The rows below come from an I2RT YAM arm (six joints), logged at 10 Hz.
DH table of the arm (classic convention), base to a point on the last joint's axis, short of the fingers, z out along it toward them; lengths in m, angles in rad. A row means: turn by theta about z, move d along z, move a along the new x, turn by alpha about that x. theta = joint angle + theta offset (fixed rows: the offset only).
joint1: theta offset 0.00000  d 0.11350  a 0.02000  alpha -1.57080
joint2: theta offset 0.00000  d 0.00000  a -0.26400  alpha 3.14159
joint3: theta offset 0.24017  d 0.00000  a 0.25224  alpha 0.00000
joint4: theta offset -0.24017  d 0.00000  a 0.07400  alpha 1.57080
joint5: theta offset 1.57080  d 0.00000  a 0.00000  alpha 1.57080
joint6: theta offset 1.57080  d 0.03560  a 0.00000  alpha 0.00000
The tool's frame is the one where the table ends.
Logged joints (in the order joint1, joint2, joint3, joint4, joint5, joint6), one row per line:
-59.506, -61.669, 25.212, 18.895, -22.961, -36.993
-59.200, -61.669, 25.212, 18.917, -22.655, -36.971
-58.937, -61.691, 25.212, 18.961, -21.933, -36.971
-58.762, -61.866, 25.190, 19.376, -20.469, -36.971
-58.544, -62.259, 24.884, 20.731, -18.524, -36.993
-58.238, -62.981, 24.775, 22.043, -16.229, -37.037
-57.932, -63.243, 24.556, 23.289, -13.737, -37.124
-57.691, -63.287, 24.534, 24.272, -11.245, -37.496
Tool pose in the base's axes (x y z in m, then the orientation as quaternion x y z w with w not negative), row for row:
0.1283, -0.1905, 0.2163, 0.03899, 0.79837, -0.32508, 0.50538
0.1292, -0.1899, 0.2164, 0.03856, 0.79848, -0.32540, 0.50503
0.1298, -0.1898, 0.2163, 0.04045, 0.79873, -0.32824, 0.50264
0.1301, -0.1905, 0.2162, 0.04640, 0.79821, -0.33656, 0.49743
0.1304, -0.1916, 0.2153, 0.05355, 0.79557, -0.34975, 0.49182
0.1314, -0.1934, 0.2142, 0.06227, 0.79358, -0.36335, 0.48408
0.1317, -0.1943, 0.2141, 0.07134, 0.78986, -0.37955, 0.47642
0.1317, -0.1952, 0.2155, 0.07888, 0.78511, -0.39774, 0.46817
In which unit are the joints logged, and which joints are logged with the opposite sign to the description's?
The joints are logged in degrees. Opposite sign: joint2.
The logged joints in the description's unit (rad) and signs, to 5 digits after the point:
-1.03858, 1.07633, 0.44003, 0.32978, -0.40075, -0.64565
-1.03323, 1.07633, 0.44003, 0.33016, -0.39540, -0.64527
-1.02864, 1.07671, 0.44003, 0.33093, -0.38280, -0.64527
-1.02559, 1.07977, 0.43965, 0.33817, -0.35725, -0.64527
-1.02179, 1.08662, 0.43431, 0.36182, -0.32330, -0.64565
-1.01644, 1.09923, 0.43241, 0.38472, -0.28325, -0.64642
-1.01110, 1.10380, 0.42858, 0.40647, -0.23976, -0.64794
-1.00690, 1.10457, 0.42820, 0.42363, -0.19626, -0.65443

